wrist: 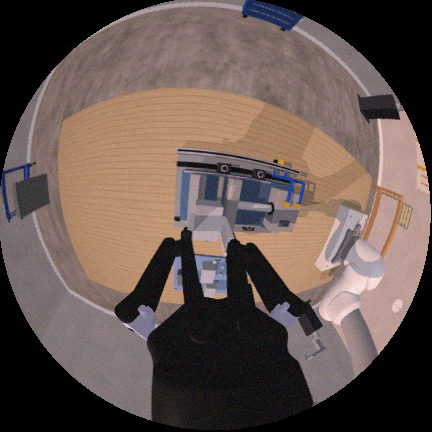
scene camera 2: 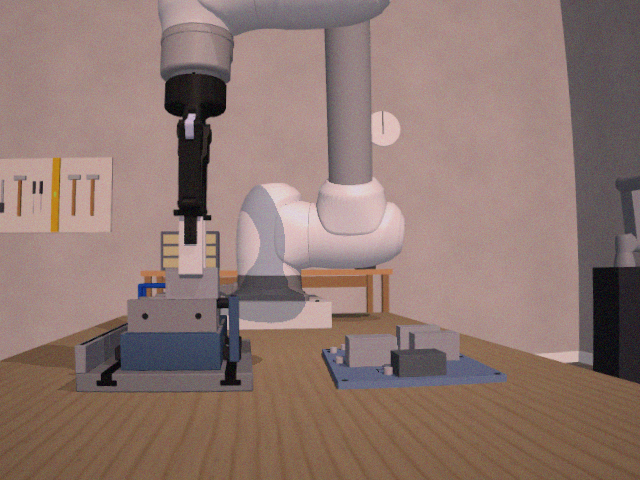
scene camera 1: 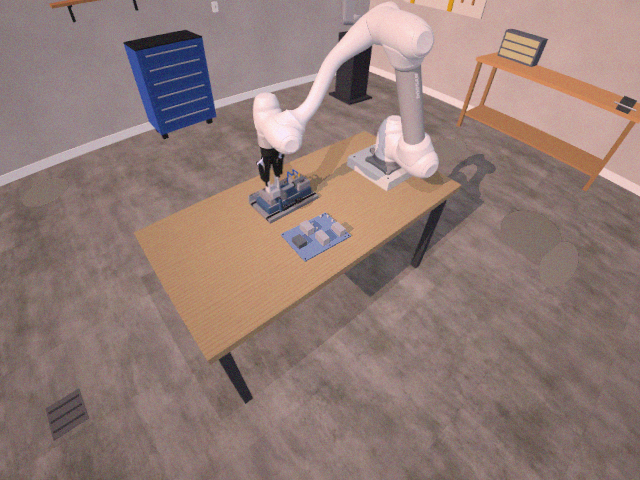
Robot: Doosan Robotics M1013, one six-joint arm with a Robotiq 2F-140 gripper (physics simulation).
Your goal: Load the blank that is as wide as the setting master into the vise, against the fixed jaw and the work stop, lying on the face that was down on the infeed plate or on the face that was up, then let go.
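Seen in the pictures: gripper, fingertip midpoint: (wrist: pixel 206 222) (scene camera 2: pixel 193 274) (scene camera 1: pixel 272 189); arm's base, origin of the base link: (wrist: pixel 345 245) (scene camera 2: pixel 269 298) (scene camera 1: pixel 386 162).
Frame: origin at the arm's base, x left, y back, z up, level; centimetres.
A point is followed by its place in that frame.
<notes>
My gripper (scene camera 1: pixel 272 183) {x -8.7, y -69.4, z 6.5 cm} (scene camera 2: pixel 190 266) {x -8.7, y -69.4, z 6.5 cm} (wrist: pixel 206 222) {x -8.7, y -69.4, z 6.5 cm} points down, shut on a light grey blank (scene camera 2: pixel 192 283) {x -8.5, y -71.5, z 5.4 cm} (wrist: pixel 207 221) {x -9.2, y -69.4, z 7.2 cm}. The blank is level over the jaw area of the vise (scene camera 1: pixel 268 204) {x -7.5, y -73.2, z 0.2 cm} (scene camera 2: pixel 173 351) {x -10.2, y -75.0, z -1.9 cm} (wrist: pixel 184 200) {x -9.9, y -74.0, z 0.0 cm}. In scene camera 2, its visible lower edge meets the top line of the near grey jaw (scene camera 2: pixel 173 315); whether it touches the seat or fixed jaw is hidden. The blue upright stop plate (scene camera 2: pixel 234 330) {x -3.9, y -69.2, z -0.2 cm} is at the vise's right side, the blank slightly left of it. A dark grey block (scene camera 1: pixel 299 241) {x 18.2, y -73.7, z -2.7 cm} (scene camera 2: pixel 418 362) {x 16.7, y -75.2, z -3.6 cm}, possibly the setting master, lies on the infeed plate (scene camera 1: pixel 306 255) {x 24.6, y -74.7, z -5.2 cm} (scene camera 2: pixel 361 381) {x 10.1, y -76.6, z -5.2 cm}.
Three light grey blocks (scene camera 1: pixel 307 227) {x 14.3, y -66.5, z -1.6 cm} (scene camera 1: pixel 322 237) {x 23.0, y -64.9, z -1.6 cm} (scene camera 1: pixel 338 229) {x 23.3, y -56.1, z -1.7 cm} and small pale pegs stand on the blue infeed plate beside the vise. Blue bent pipes (scene camera 1: pixel 293 173) {x -18.4, y -51.2, z 2.5 cm} (wrist: pixel 290 185) {x -17.4, y -54.7, z 4.9 cm} rise at the vise's end nearer the robot base. The wooden table (scene camera 1: pixel 217 268) {x 7.8, y -108.2, z -6.0 cm} carries everything.
</notes>
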